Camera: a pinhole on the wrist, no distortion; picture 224 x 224 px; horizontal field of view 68.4 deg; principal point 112.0 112.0 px. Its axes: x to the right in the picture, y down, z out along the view. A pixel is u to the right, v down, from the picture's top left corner.
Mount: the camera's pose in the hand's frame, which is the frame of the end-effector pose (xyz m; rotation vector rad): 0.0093 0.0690 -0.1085 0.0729 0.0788 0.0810
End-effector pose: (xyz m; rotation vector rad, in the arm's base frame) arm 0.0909 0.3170 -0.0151 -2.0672 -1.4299 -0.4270
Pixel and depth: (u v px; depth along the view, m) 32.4 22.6 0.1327
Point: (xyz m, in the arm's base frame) 0.0594 0.3076 -0.0494
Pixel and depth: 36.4 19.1 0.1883
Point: 0.0136 0.3406 -0.0890
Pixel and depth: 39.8 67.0 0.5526
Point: -0.1323 0.5032 -0.4225
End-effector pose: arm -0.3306 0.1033 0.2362 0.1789 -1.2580 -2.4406
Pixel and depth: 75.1 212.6 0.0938
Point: -0.2873 0.0381 0.3249
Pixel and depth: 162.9 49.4 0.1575
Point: -0.4101 0.1024 0.2666
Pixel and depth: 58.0 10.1 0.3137
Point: -0.3819 0.3529 0.2245
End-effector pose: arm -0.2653 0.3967 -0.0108 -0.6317 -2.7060 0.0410
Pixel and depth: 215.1 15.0 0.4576
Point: -0.7537 0.3795 -0.1536
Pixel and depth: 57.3 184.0 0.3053
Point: -0.2032 0.5292 -0.2544
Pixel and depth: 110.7 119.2 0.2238
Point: -0.3000 0.4703 -0.1165
